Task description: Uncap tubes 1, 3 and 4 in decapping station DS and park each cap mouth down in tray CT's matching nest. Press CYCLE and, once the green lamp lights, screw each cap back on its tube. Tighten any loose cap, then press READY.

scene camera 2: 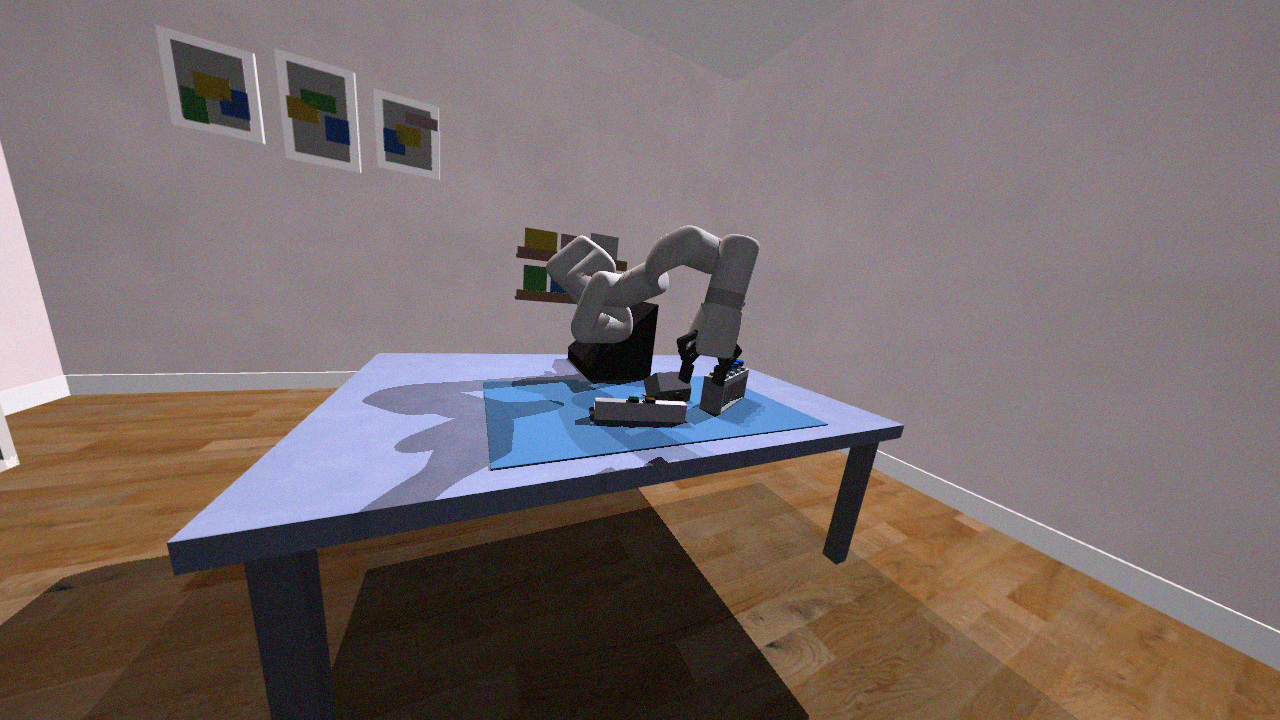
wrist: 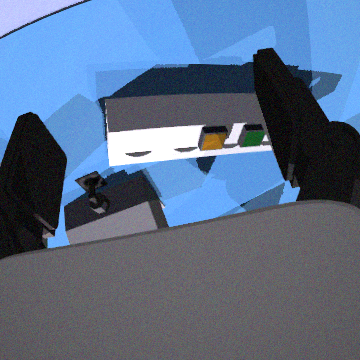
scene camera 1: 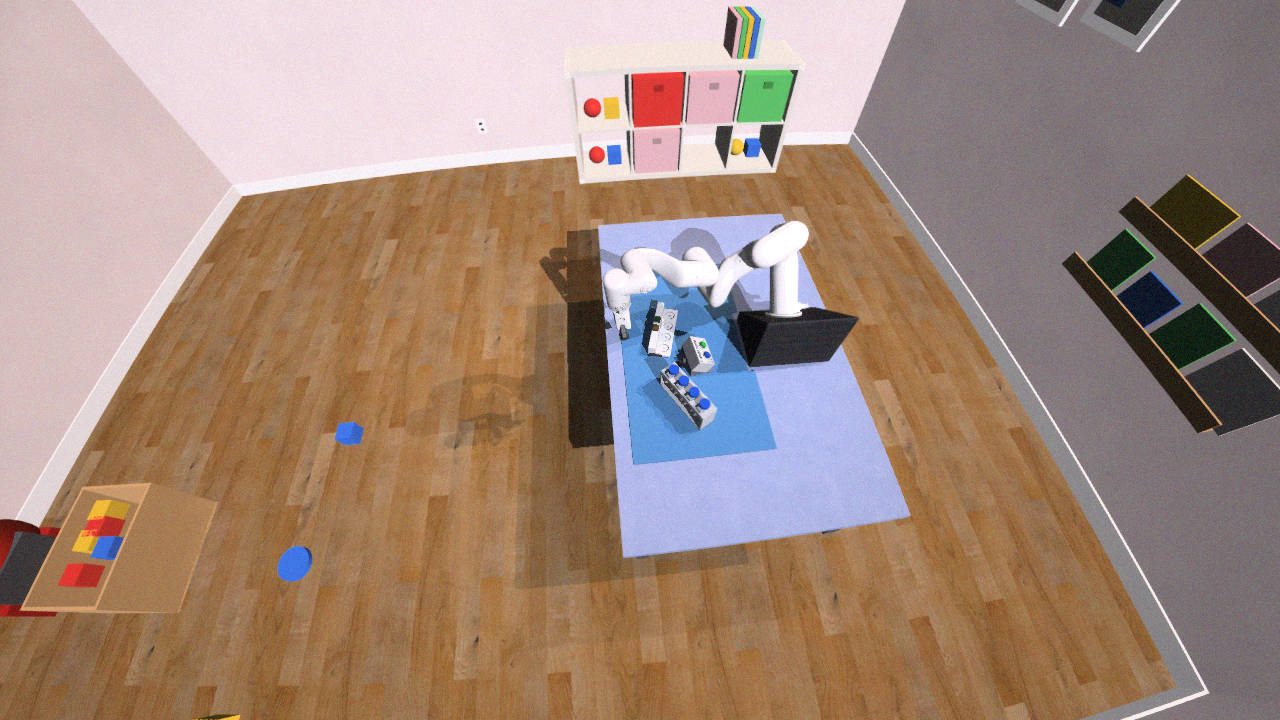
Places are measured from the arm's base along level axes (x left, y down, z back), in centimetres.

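Pixels of known places: gripper, fingertip midpoint: [scene camera 2: 700, 383] [wrist: 146, 104] [scene camera 1: 622, 327]; arm's base at its link origin: [scene camera 1: 783, 315].
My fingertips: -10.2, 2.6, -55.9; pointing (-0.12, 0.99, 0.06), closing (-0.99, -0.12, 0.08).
Note:
Ahead of a thing's pixels: the offset from my fingertips to its top centre, as dx, dy, dz. "spot": to the spot under its first point. Level surfaces: height alone.
The grey station @(+27.2, +2.7, +15.9) [scene camera 1: 687, 399] [scene camera 2: 725, 394] holds a row of tubes with blue caps, several showing in scene camera 1. The white tray @(-3.4, +7.7, +16.3) [scene camera 1: 660, 333] [scene camera 2: 640, 411] [wrist: 155, 142] lies beside it with round nests, and no blue cap shows on it. A green block @(spot: -7.0, +7.7, +13.8) [scene camera 2: 633, 399] [wrist: 253, 136] and an orange block @(spot: -3.3, +7.8, +12.1) [scene camera 2: 650, 400] [wrist: 214, 139] sit on the tray. The button box @(+12.1, +4.6, +24.9) [scene camera 1: 698, 355] [scene camera 2: 667, 386] [wrist: 117, 222] stands between station and tray, with a green and a blue round top. My gripper [scene camera 1: 623, 332] [scene camera 2: 705, 371] [wrist: 146, 104] is open and empty, above the work area; the tray shows between its fingers in the wrist view.
The blue mat @(dy +13.0) [scene camera 1: 662, 447] [scene camera 2: 528, 438] lies under the station, tray and box on the pale table @(dy +13.3) [scene camera 1: 760, 501] [scene camera 2: 295, 465]. The black arm base [scene camera 1: 792, 340] [scene camera 2: 640, 344] stands on the table behind the mat. A white shelf unit [scene camera 1: 684, 57] stands by the wall.

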